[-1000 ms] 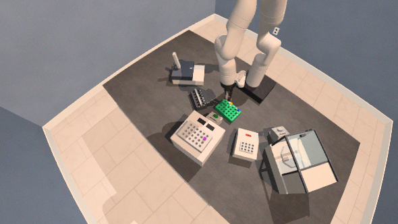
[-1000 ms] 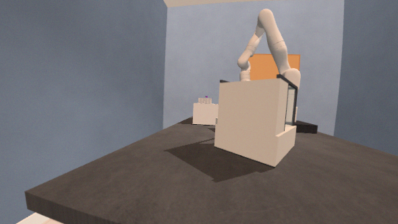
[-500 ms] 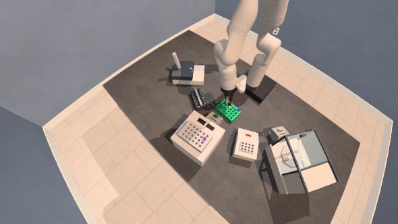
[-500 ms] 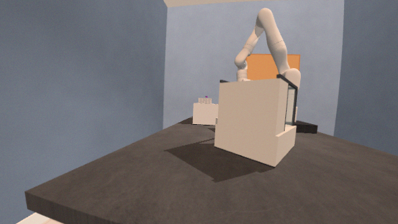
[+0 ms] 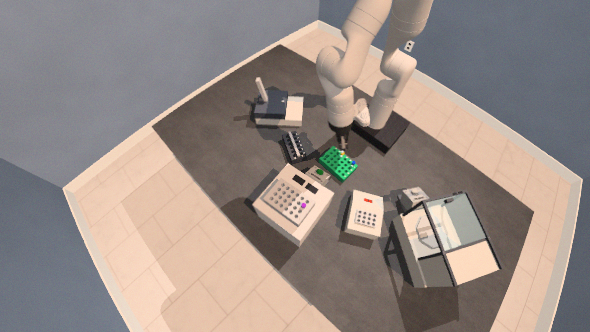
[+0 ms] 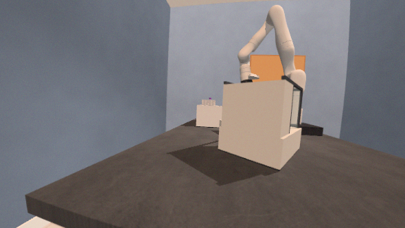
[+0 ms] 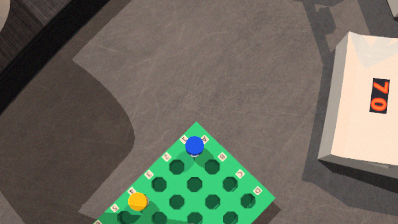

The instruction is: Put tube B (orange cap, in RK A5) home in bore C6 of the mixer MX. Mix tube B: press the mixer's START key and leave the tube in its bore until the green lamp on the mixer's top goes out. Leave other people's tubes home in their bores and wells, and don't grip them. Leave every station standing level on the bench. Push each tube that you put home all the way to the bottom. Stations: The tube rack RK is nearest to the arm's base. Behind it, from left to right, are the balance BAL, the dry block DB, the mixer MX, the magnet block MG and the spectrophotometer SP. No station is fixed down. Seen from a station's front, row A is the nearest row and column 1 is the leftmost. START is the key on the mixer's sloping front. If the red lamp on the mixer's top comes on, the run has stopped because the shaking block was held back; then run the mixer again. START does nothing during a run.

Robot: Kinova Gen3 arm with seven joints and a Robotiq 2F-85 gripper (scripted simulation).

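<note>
The grey mixer block is 260 mm ahead of my hand, 20 mm to the left of it and 20 mm below it. From my hand the other things lie so: green tube rack (150 mm below, 20 mm behind); then green start key (100 mm below, 90 mm ahead, 10 mm to the right); then orange-capped tube (40 mm below, 10 mm to the left, 10 mm behind).
</note>
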